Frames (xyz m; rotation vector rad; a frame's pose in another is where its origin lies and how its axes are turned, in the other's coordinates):
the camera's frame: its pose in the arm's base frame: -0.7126 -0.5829 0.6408 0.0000 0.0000 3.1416
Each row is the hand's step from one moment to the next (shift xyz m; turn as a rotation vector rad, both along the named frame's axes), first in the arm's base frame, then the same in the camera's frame.
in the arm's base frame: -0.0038 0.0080 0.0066 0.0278 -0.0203 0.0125
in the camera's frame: 0.0038 -0.0080 0.0066 -0.0278 0.0203 0.0125
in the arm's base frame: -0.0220 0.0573 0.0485 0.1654 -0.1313 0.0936
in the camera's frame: 0.0220 -0.0573 0.0485 -0.1654 0.1313 0.0936
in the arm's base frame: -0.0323 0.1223 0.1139 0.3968 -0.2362 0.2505
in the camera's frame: 0.0323 -0.1223 0.1139 -0.3968 0.2362 0.2505
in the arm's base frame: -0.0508 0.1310 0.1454 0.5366 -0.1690 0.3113
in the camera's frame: 0.0508 -0.1310 0.1454 -0.5366 0.1690 0.3113
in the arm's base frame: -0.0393 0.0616 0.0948 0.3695 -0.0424 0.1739
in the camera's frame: 0.0393 -0.0616 0.0948 -0.3695 0.0424 0.1739
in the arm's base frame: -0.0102 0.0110 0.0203 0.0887 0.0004 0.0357
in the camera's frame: 0.0102 -0.0110 0.0203 -0.0887 -0.0004 0.0357
